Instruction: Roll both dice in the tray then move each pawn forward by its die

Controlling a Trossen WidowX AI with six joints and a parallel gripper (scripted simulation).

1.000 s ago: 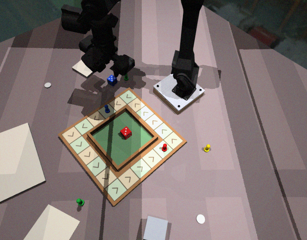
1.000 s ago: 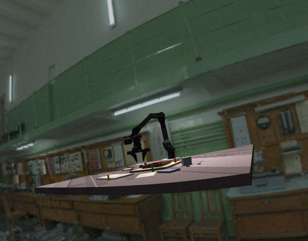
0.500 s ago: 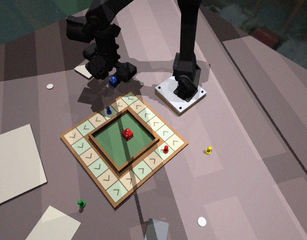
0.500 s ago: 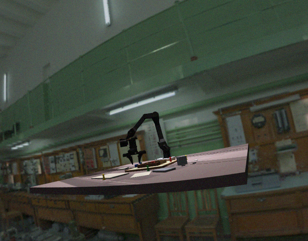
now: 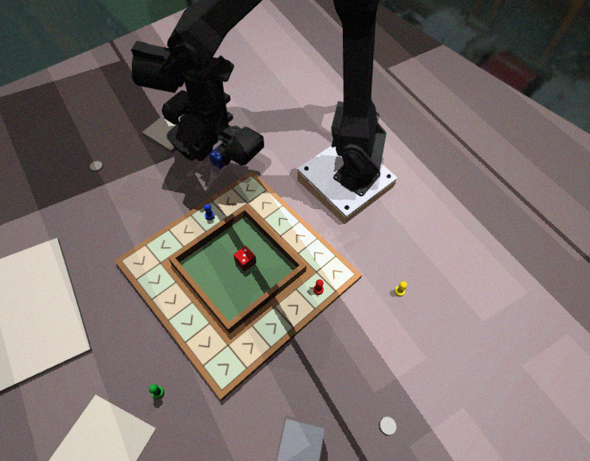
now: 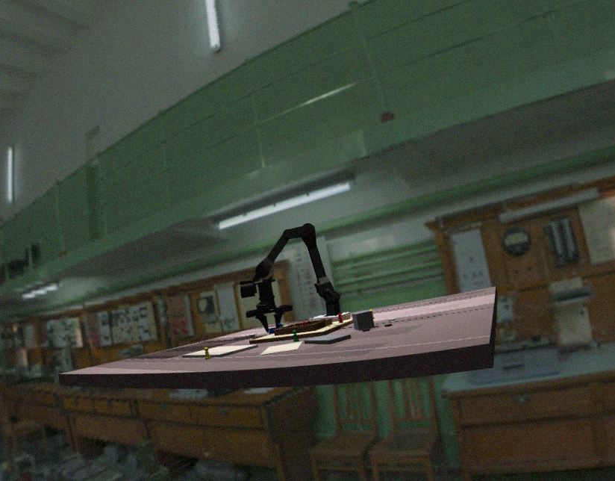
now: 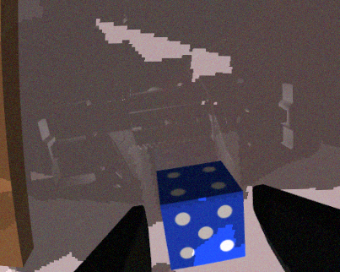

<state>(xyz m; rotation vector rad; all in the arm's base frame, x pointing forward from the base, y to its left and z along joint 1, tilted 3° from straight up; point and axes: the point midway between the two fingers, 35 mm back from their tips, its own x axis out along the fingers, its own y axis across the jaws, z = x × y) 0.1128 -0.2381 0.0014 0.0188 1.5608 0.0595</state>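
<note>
Right now my gripper tip is 10 cm short of the red pawn, 31 cm to the right of it and 2 cm below it. The rest, counted from my gripper tip: green tray (15 cm ahead, 18 cm to the left); then blue pawn (11 cm ahead, 8 cm to the left, 2 cm above); then grey block (30 cm ahead, 42 cm to the left, 2 cm above).
</note>
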